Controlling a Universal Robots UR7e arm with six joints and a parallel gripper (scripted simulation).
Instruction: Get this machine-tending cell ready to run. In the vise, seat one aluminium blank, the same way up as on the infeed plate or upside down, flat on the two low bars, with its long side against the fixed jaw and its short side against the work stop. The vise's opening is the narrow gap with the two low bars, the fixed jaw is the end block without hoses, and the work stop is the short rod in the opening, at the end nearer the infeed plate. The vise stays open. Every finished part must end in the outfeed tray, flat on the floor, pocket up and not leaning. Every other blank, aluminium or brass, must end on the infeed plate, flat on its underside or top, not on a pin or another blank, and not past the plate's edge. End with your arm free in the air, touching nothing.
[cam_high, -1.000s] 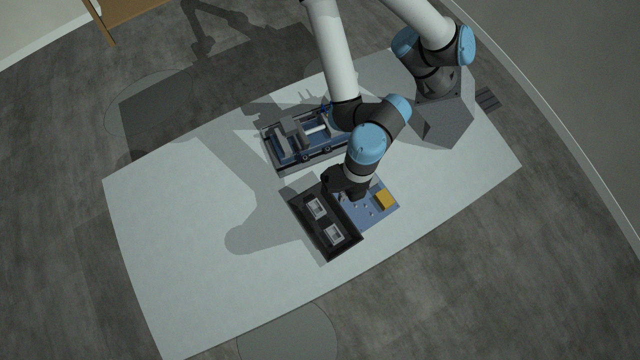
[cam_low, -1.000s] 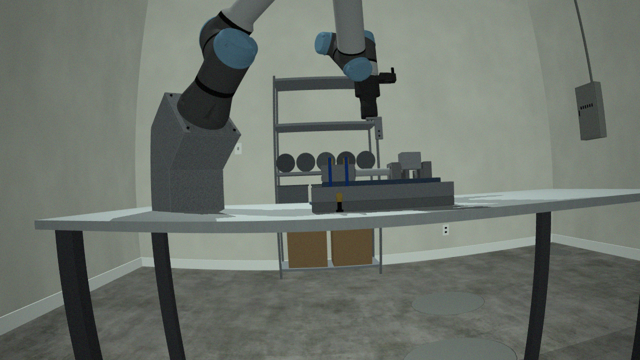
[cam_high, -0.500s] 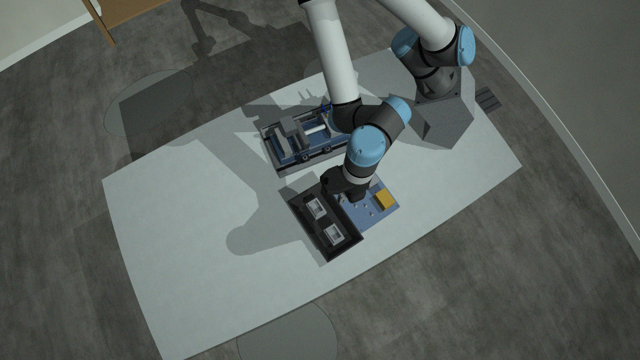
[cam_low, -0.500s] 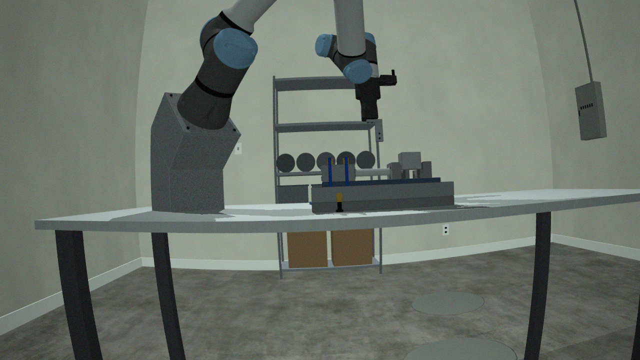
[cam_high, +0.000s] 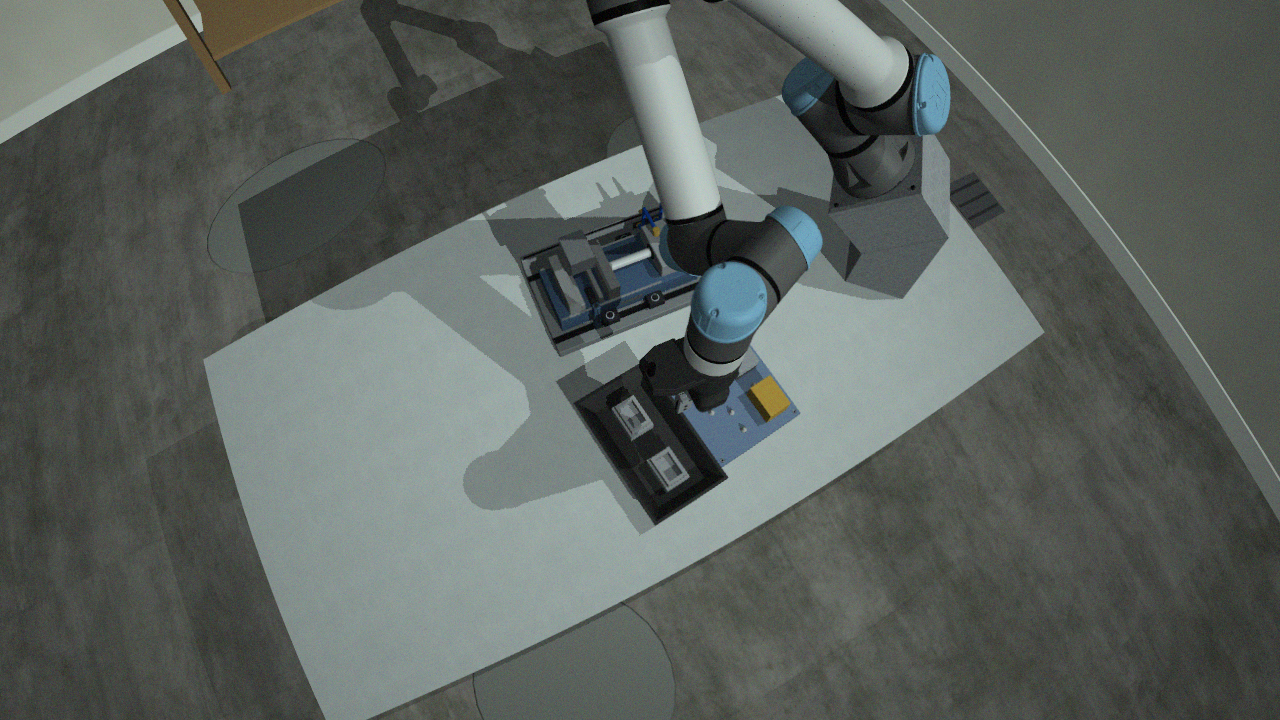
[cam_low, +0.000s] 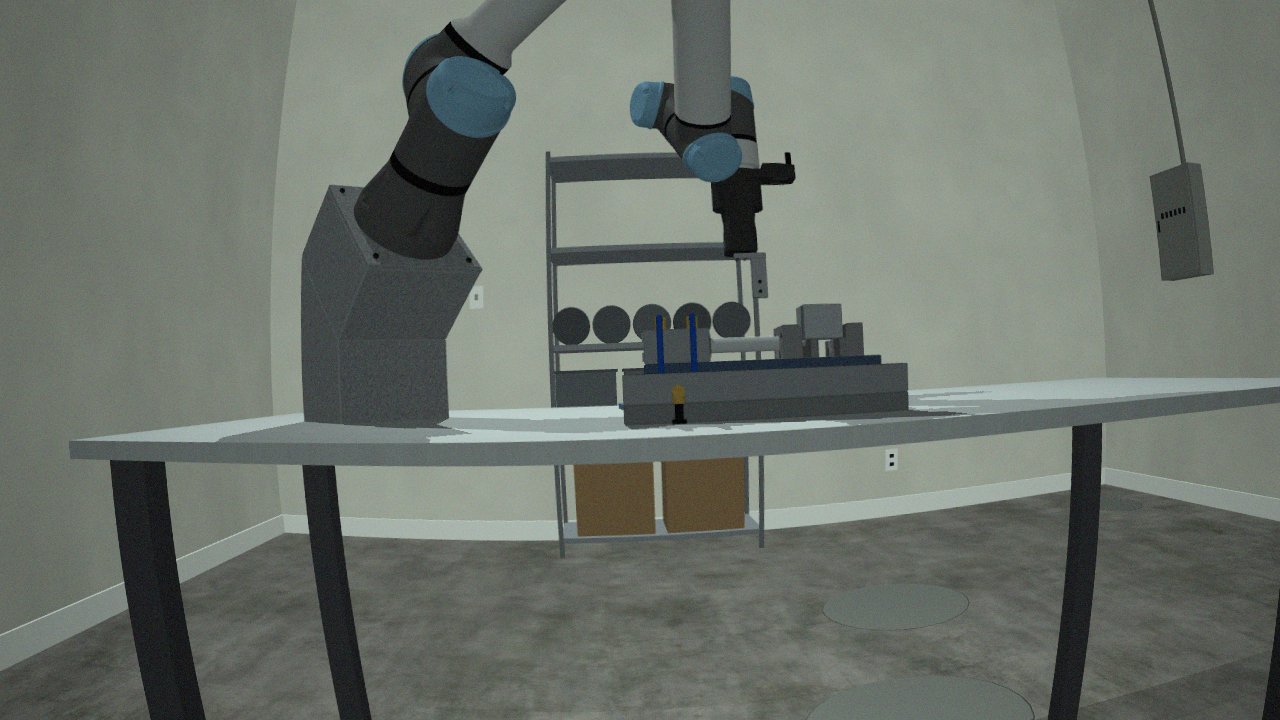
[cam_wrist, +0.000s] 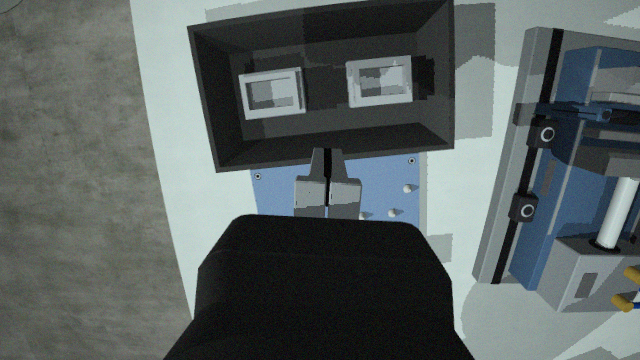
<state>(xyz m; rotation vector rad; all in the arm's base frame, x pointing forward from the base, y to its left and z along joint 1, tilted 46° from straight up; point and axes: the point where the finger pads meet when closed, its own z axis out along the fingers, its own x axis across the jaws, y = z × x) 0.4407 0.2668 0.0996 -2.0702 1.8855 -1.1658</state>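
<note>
Right now the piston rod is 7 cm behind my hand, 29 cm to the right of it and 9 cm below it. From my hand the other things lie so: brass blank 17 cm behind, 3 cm to the left, 14 cm below; fixed jaw 5 cm ahead, 30 cm to the right, 9 cm below; vise 5 cm behind, 29 cm to the right, 13 cm below.
</note>
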